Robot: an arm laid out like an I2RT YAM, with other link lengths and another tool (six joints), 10 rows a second.
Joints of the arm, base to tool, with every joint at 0 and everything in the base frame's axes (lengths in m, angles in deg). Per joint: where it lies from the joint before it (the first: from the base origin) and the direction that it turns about. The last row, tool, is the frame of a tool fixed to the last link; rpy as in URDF.
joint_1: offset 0 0 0.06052 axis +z
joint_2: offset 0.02 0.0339 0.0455 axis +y
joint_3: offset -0.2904 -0.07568 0 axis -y
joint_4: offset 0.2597 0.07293 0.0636 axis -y
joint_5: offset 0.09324 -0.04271 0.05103 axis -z
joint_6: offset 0.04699 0 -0.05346 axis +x
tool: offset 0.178 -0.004 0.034 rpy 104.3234 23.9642 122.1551
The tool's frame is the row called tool.
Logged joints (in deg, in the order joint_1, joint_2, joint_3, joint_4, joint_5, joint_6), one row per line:
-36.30, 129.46, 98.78, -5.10, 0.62, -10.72
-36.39, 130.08, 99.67, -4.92, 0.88, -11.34
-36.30, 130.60, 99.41, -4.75, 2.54, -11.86
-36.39, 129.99, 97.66, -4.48, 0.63, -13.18
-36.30, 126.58, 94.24, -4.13, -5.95, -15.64
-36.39, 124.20, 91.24, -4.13, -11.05, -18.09
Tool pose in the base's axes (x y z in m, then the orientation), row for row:
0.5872, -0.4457, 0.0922, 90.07, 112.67, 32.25
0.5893, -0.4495, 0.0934, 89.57, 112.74, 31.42
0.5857, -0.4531, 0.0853, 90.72, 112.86, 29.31
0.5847, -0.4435, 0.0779, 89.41, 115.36, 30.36
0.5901, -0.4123, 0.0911, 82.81, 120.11, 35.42
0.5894, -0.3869, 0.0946, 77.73, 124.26, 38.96
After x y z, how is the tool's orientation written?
As a rotation vector, in degrees.
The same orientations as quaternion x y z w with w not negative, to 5 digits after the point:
0.58548, 0.73239, 0.20964, 0.27725
0.58330, 0.73418, 0.20461, 0.28085
0.58988, 0.73384, 0.19058, 0.27783
0.57805, 0.74582, 0.19628, 0.26659
0.53296, 0.77302, 0.22796, 0.25774
0.49694, 0.79441, 0.24908, 0.24481

